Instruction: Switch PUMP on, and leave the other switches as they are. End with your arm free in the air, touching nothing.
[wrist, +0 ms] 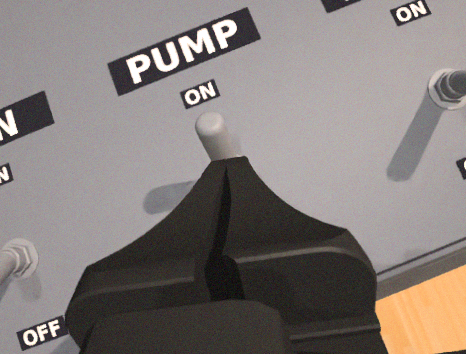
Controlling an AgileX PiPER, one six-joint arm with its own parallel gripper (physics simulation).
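The PUMP switch lever (214, 134) is light grey and leans up toward its ON label (200, 93), below the PUMP plate (185, 50). Its base is hidden behind my fingertips. My gripper (232, 182) is shut, with its tips together and no object between them. In the picture the tips overlap the lower part of the lever. No shadow of the gripper shows beside the switch, and the view does not settle whether there is a gap between tips and lever.
Another switch (22, 257) stands at the left edge, its lever partly cut off, with an OFF label (42, 332) below. A darker switch (452, 87) is at the right edge below an ON label (410, 12). The grey panel (310, 150) ends at lower right beside a wooden surface (425, 315).
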